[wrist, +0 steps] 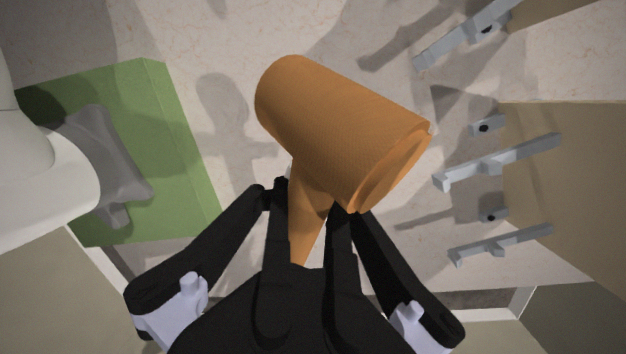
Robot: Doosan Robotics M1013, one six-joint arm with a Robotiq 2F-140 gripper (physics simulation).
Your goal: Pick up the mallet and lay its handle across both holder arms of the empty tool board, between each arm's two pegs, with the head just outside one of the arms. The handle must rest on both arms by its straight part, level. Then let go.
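Frame: origin at the arm's base, x ahead, y left, z up, level; centimetres.
Where they show: arm's base, origin of the base link: [93,164].
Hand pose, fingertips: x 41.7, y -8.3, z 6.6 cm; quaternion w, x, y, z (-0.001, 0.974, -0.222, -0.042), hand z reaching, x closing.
Things, the pixels of their top centre, and the offset from my fingertips. "spot": a spot on its surface instead.
- tan tool board, surface spot: [580,175] spot: dz -1.3, dx +34.0, dy -7.7 cm
- second tan board, surface spot: [550,12] spot: dz -7.2, dx +32.5, dy +11.9 cm
The orange mallet [340,130] is in the middle of the wrist view. Its thick head is tilted across the view, and its handle runs down between the fingers; the handle's lower end is hidden. My gripper [309,174] is shut on the handle close below the head. At the right stands a tan tool board [580,175]. Its two grey holder arms, one [515,152] above the other [520,241] in the view, have upright pegs and carry no tool. The mallet is apart from both arms, with its head to their left.
Another grey arm [445,46] sticks out from a second tan board [550,12] at the top right. At the left, a green block [170,150] bears a grey lobed part [112,155], partly covered by a white robot link [45,190]. Pale walls show along the bottom.
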